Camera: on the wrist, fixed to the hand. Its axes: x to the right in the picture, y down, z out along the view.
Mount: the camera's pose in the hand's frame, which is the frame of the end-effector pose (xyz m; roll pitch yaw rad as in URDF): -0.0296 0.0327 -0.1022 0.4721 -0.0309 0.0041
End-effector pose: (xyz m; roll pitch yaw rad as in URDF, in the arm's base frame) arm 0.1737 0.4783 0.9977 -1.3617 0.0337 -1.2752
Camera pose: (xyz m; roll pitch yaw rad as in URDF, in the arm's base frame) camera 0.0754 0.4812 0.9455 -0.8885 0.0313 -1.2441
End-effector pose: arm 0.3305 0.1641 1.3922 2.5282 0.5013 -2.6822
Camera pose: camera 0.3239 0.1250 1.4962 2.9884 0.5241 -2.7066
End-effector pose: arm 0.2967 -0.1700 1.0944 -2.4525 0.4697 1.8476
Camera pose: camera 0.3835 -0.1454 1.1596 -1.9716 0.4961 1.8663
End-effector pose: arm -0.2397 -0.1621 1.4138 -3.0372 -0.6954 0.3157
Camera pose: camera -0.3077 -0.2297 1.4703 -2.5644 -0.6642 0.3146
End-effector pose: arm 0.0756 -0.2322 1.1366 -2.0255 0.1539 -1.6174
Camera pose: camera -0.0292 -0.2004 1.1565 -1.5491 0.1711 -1.5911
